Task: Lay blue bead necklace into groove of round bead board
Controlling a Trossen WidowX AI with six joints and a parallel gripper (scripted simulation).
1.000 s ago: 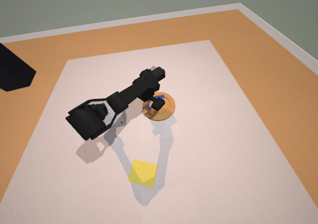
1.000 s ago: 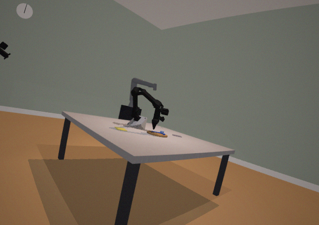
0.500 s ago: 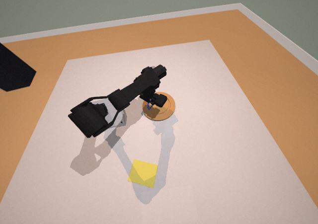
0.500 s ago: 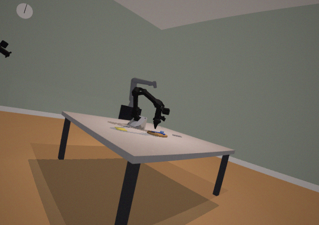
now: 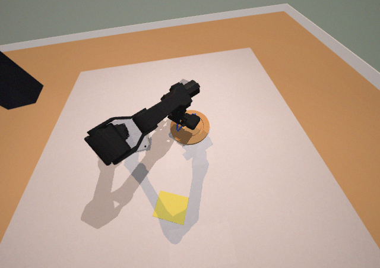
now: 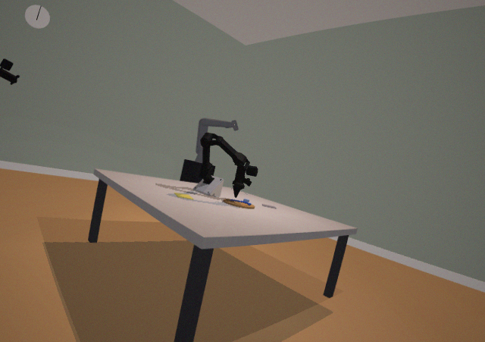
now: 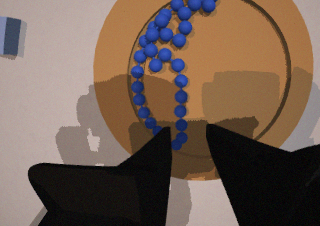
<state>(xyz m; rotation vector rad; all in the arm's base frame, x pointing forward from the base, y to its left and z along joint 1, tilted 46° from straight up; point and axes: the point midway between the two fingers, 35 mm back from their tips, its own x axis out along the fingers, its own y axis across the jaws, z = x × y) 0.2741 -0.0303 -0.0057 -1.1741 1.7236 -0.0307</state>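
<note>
My gripper tip is 40 mm short of the round bead board and 30 mm above it. The rest, counted from my gripper tip: yellow square patch (120 mm behind, 330 mm to the right, 40 mm below); flat grey tile (80 mm ahead, 310 mm to the left, 40 mm below); light blue cube (50 mm behind, 200 mm to the left, 30 mm below).
</note>
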